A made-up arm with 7 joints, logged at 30 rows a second.
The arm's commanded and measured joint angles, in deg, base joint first. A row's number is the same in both.
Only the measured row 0 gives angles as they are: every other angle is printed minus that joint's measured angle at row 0.
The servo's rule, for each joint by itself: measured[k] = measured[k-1] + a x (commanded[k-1-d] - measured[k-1]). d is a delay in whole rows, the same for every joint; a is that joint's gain. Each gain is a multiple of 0.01, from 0.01 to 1. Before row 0 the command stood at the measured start. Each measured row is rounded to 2 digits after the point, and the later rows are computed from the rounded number. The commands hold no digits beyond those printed.
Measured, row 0: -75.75 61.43 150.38 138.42 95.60 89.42 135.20
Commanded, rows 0 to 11: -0.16 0.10 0.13 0.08 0.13 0.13 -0.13; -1.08 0.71 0.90 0.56 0.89 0.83 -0.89; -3.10 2.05 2.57 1.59 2.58 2.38 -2.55; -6.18 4.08 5.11 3.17 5.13 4.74 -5.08; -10.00 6.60 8.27 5.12 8.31 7.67 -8.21; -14.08 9.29 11.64 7.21 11.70 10.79 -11.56; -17.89 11.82 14.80 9.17 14.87 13.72 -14.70; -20.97 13.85 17.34 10.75 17.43 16.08 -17.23; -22.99 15.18 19.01 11.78 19.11 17.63 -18.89; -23.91 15.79 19.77 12.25 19.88 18.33 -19.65; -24.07 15.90 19.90 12.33 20.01 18.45 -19.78; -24.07 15.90 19.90 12.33 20.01 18.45 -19.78
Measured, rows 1 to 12: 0.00 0.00 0.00 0.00 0.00 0.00 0.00; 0.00 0.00 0.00 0.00 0.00 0.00 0.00; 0.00 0.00 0.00 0.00 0.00 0.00 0.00; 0.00 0.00 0.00 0.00 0.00 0.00 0.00; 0.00 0.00 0.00 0.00 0.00 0.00 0.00; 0.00 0.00 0.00 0.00 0.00 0.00 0.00; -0.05 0.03 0.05 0.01 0.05 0.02 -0.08; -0.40 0.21 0.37 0.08 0.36 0.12 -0.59; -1.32 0.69 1.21 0.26 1.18 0.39 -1.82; -2.97 1.57 2.69 0.61 2.64 0.91 -3.87; -5.36 2.88 4.81 1.15 4.74 1.72 -6.60; -8.32 4.55 7.41 1.88 7.32 2.81 -9.72
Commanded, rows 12 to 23: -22.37 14.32 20.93 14.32 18.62 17.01 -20.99; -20.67 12.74 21.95 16.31 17.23 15.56 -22.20; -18.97 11.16 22.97 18.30 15.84 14.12 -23.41; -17.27 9.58 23.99 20.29 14.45 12.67 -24.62; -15.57 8.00 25.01 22.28 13.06 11.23 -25.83; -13.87 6.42 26.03 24.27 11.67 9.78 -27.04; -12.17 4.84 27.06 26.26 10.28 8.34 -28.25; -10.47 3.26 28.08 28.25 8.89 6.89 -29.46; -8.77 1.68 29.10 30.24 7.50 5.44 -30.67; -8.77 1.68 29.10 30.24 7.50 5.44 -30.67; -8.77 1.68 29.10 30.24 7.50 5.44 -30.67; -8.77 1.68 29.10 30.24 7.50 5.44 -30.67
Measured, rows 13 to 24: -11.57 6.44 10.22 2.75 10.11 4.12 -12.86; -14.77 8.37 12.93 3.71 12.82 5.56 -15.61; -17.56 10.14 15.24 4.68 15.15 7.01 -17.68; -19.72 11.61 16.96 5.59 16.90 8.37 -18.92; -21.20 12.73 18.08 6.40 18.05 9.58 -19.46; -22.18 13.55 18.77 7.11 18.78 10.64 -19.66; -22.24 13.75 19.59 7.98 18.72 11.40 -20.50; -21.71 13.49 20.49 8.98 18.17 11.90 -21.57; -20.78 12.88 21.43 10.10 17.31 12.17 -22.73; -19.59 12.02 22.40 11.32 16.25 12.23 -23.92; -18.22 10.97 23.39 12.64 15.07 12.11 -25.12; -16.74 9.79 24.39 14.04 13.81 11.83 -26.33
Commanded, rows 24 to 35: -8.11 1.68 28.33 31.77 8.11 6.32 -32.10; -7.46 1.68 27.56 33.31 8.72 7.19 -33.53; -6.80 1.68 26.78 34.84 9.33 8.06 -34.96; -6.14 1.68 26.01 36.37 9.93 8.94 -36.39; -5.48 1.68 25.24 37.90 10.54 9.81 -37.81; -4.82 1.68 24.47 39.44 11.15 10.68 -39.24; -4.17 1.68 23.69 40.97 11.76 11.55 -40.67; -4.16 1.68 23.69 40.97 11.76 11.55 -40.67; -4.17 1.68 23.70 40.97 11.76 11.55 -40.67; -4.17 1.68 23.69 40.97 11.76 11.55 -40.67; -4.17 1.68 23.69 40.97 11.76 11.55 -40.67; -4.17 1.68 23.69 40.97 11.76 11.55 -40.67
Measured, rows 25 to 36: -15.19 8.50 25.40 15.51 12.50 11.41 -27.54; -13.59 7.14 26.42 17.04 11.16 10.87 -28.75; -11.95 5.72 27.44 18.62 9.81 10.22 -29.96; -10.87 4.67 28.07 20.01 8.96 9.65 -30.41; -10.16 3.89 28.46 21.24 8.42 9.14 -30.57; -9.69 3.32 28.70 22.32 8.08 8.70 -30.63; -9.15 2.89 28.56 23.45 8.09 8.41 -31.56; -8.58 2.58 28.18 24.63 8.32 8.26 -32.80; -7.97 2.35 27.65 25.86 8.69 8.24 -34.16; -7.35 2.18 27.03 27.12 9.15 8.32 -35.56; -6.71 2.05 26.35 28.41 9.66 8.50 -36.98; -6.07 1.95 25.64 29.73 10.21 8.76 -38.40
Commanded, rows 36 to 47: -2.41 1.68 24.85 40.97 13.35 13.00 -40.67; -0.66 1.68 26.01 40.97 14.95 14.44 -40.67; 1.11 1.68 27.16 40.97 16.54 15.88 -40.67; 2.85 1.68 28.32 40.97 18.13 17.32 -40.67; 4.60 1.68 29.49 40.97 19.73 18.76 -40.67; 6.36 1.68 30.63 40.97 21.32 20.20 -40.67; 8.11 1.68 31.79 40.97 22.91 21.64 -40.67; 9.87 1.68 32.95 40.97 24.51 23.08 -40.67; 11.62 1.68 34.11 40.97 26.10 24.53 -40.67; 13.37 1.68 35.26 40.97 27.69 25.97 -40.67; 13.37 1.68 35.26 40.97 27.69 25.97 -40.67; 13.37 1.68 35.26 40.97 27.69 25.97 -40.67
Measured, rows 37 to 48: -5.42 1.88 24.90 31.08 10.78 9.09 -39.83; -4.99 1.83 24.44 32.27 11.14 9.39 -40.36; -4.71 1.79 24.16 33.31 11.37 9.65 -40.56; -4.53 1.76 23.98 34.23 11.51 9.88 -40.63; -4.41 1.74 23.87 35.04 11.60 10.08 -40.66; -4.33 1.72 23.80 35.75 11.66 10.26 -40.67; -3.68 1.71 24.20 36.38 12.29 10.59 -40.67; -2.65 1.70 24.89 36.93 13.27 11.05 -40.67; -1.37 1.69 25.75 37.41 14.48 11.63 -40.67; 0.06 1.69 26.73 37.84 15.83 12.31 -40.67; 1.60 1.69 27.78 38.22 17.27 13.08 -40.67; 3.22 1.69 28.86 38.55 18.77 13.93 -40.67
